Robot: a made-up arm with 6 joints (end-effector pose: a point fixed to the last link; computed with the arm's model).
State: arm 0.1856 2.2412 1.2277 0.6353 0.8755 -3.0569
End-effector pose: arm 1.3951 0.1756 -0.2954 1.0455 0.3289 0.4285
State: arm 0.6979 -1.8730 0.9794 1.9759 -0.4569 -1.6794
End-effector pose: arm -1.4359 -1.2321 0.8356 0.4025 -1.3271 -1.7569
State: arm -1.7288 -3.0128 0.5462 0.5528 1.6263 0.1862
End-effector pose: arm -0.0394 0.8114 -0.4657 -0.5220 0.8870 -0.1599
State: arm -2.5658 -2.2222 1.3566 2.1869 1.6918 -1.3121
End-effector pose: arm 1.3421 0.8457 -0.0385 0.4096 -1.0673 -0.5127
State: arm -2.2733 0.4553 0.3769 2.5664 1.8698 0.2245
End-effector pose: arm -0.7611 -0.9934 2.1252 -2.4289 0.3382 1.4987
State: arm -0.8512 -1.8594 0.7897 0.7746 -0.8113 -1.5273
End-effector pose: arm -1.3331 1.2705 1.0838 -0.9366 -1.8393 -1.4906
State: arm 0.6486 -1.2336 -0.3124 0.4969 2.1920 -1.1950
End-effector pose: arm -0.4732 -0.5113 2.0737 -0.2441 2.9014 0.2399
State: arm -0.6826 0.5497 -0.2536 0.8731 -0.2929 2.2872
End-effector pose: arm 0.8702 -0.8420 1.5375 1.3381 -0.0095 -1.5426
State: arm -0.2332 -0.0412 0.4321 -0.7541 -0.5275 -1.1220
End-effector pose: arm 0.6873 -0.2419 2.4802 0.1718 -0.2759 0.1767
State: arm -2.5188 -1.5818 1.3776 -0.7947 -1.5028 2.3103
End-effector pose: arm 1.5091 1.1971 1.3377 0.3596 -1.2954 -0.5334
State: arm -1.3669 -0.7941 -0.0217 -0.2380 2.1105 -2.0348
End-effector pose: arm -0.2151 0.2646 2.3889 -1.6490 -2.4830 0.2855
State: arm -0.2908 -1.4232 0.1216 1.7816 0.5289 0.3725
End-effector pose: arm -1.1991 0.3834 2.0268 1.6861 -0.4671 1.3387
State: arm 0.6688 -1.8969 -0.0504 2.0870 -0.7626 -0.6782
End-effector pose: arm -1.1179 -0.8832 1.4096 -1.1701 -0.0814 -1.5304
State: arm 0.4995 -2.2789 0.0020 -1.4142 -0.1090 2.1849
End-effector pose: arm -1.1224 -0.6495 0.9912 -1.0922 -1.2328 -1.9499
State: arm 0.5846 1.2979 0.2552 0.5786 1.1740 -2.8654
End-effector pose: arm 1.3767 0.8052 0.7572 1.0115 0.2831 1.0039
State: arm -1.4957 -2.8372 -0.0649 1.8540 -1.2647 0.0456
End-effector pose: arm -0.1567 1.1216 0.1001 -0.0454 -0.7809 2.8934
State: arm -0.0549 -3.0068 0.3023 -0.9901 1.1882 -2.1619
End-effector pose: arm -0.9319 -0.0374 -0.1290 -0.2390 1.1097 -1.2887
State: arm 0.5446 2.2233 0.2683 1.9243 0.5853 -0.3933
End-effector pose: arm 0.6441 0.4312 -0.4172 0.9270 0.7665 -2.7411
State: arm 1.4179 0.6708 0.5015 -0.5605 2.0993 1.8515
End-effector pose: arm 0.3441 1.4189 1.8001 -1.7517 -0.2568 -1.0891
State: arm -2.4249 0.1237 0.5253 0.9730 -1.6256 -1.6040
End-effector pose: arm -0.7457 -0.3940 2.5723 -0.9662 -1.2643 2.6132
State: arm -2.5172 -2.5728 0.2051 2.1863 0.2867 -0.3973
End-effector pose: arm 1.1392 0.8138 0.2635 -0.0434 -0.7465 0.3840
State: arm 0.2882 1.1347 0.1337 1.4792 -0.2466 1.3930
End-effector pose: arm 1.5519 0.4286 0.9510 1.2737 0.4888 -0.8877
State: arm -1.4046 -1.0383 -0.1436 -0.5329 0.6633 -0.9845
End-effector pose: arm -0.2334 0.4248 2.2284 -1.2050 -1.3881 -1.3951
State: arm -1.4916 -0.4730 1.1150 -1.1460 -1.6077 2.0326
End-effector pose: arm -0.0613 0.4093 2.9156 2.5575 -0.6071 -0.4138
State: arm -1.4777 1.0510 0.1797 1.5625 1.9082 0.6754
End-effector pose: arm 0.1043 -1.5650 1.1916 -2.9884 -0.4015 -0.0377
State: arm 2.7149 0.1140 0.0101 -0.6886 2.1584 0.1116
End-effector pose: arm -0.7201 0.5186 2.0634 0.5003 -0.9163 0.5267
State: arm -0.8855 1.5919 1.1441 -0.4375 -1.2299 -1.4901
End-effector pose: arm 1.0573 -1.4725 0.5977 0.9946 1.0907 -0.4217
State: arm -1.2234 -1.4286 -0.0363 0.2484 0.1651 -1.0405
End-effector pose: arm -0.5130 0.8996 2.0190 -1.7775 -0.9663 -1.3144
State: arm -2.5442 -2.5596 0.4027 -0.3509 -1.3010 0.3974
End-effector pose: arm 1.0439 0.9263 0.3487 1.7836 -1.2846 0.9289
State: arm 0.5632 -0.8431 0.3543 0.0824 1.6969 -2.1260
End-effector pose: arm -0.4355 -0.4194 2.5621 -0.7736 2.8257 -0.7756
